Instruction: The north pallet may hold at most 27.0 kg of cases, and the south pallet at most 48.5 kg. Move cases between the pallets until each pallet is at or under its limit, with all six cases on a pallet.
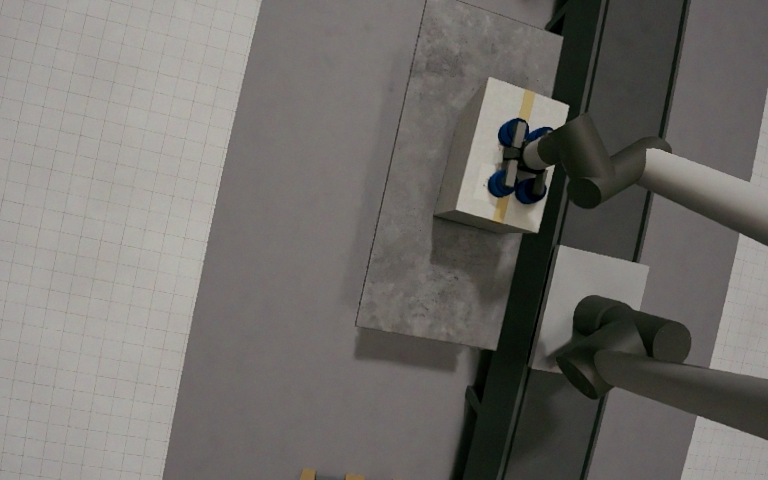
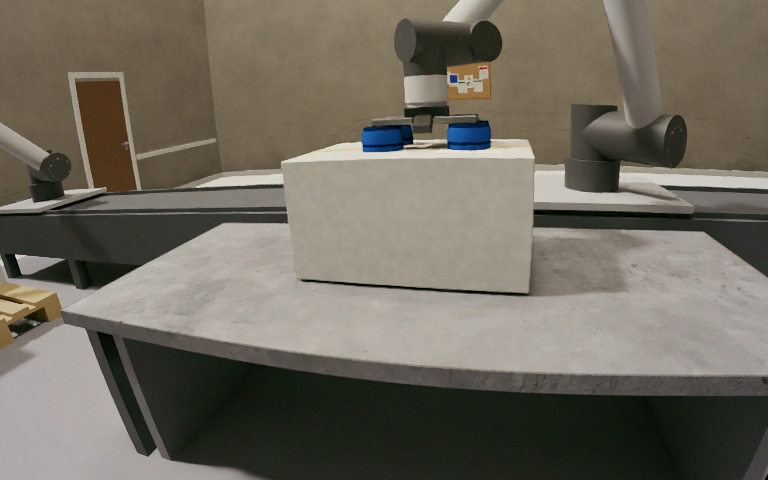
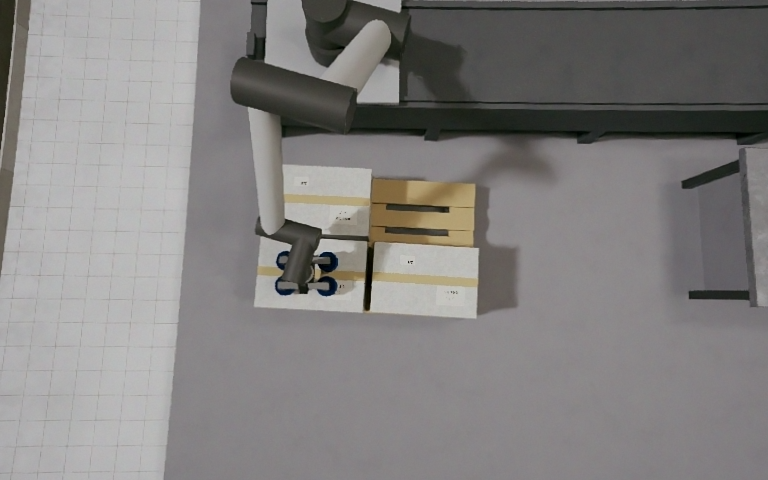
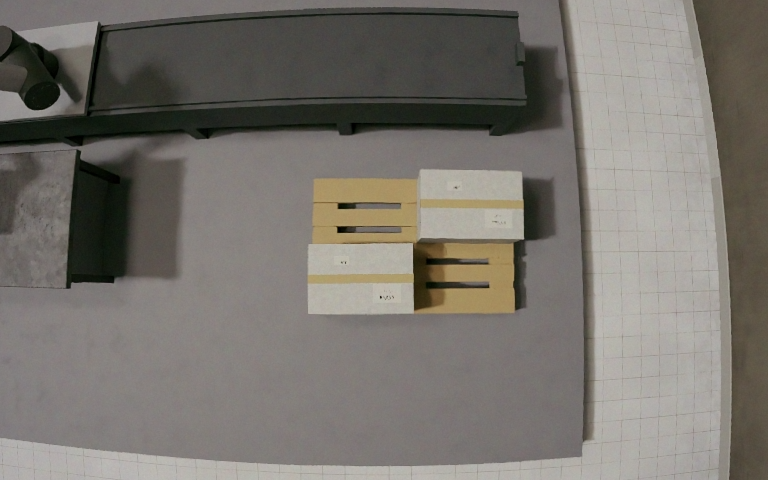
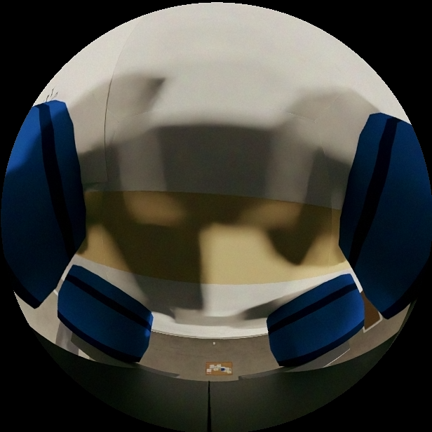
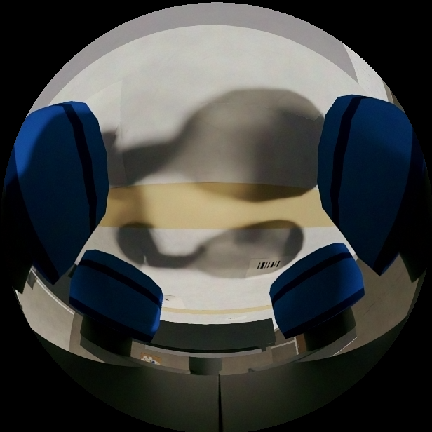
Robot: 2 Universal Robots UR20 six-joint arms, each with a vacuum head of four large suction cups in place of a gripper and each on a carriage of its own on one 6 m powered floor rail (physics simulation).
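Seen in the pictures: left arm's base, link origin: (image 1: 592, 316) (image 2: 591, 187); right arm's base, link origin: (image 2: 48, 198) (image 3: 332, 45).
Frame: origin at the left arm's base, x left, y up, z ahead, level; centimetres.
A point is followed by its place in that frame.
Note:
My left gripper (image 1: 521, 160) {y 24.1, x -59.9, z 80.1 cm} (image 2: 424, 138) (image 5: 212, 225) has its cups pressed on the top of a white taped case (image 1: 478, 169) {y 26.3, x -53.4, z 96.4 cm} (image 2: 410, 220) {y 12.6, x -61.3, z 101.2 cm} and is shut on it; the case is at the table top, with a thin dark line under it. My right gripper (image 3: 305, 273) {y -8.4, x -370.0, z 118.9 cm} (image 6: 216, 200) is open, a little above the front-left case (image 3: 269, 297) {y -13.2, x -389.9, z 131.4 cm} (image 6: 215, 60) on the north pallet (image 3: 421, 220) {y -42.7, x -309.0, z 84.1 cm}. That pallet also bears a back-left case (image 3: 325, 183) {y -17.2, x -363.8, z 69.1 cm} and a front-right case (image 3: 424, 302) {y -17.8, x -309.0, z 132.3 cm}. The south pallet (image 4: 365, 217) {y -42.6, x 196.2, z 86.1 cm} bears a front-left case (image 4: 359, 260) {y -18.4, x 194.0, z 113.0 cm} and a back-right case (image 4: 470, 220) {y -14.9, x 253.3, z 92.1 cm}. Label text is unreadable.
The grey table (image 1: 402, 271) {y -4.0, x -3.0, z 111.7 cm} (image 2: 396, 333) {y -4.0, x -60.8, z 120.1 cm} stands between the pallets, beside the dark floor rail (image 3: 566, 56) {y -5.5, x -236.5, z 0.8 cm} (image 4: 311, 62) {y -5.5, x 167.6, z 5.0 cm}.

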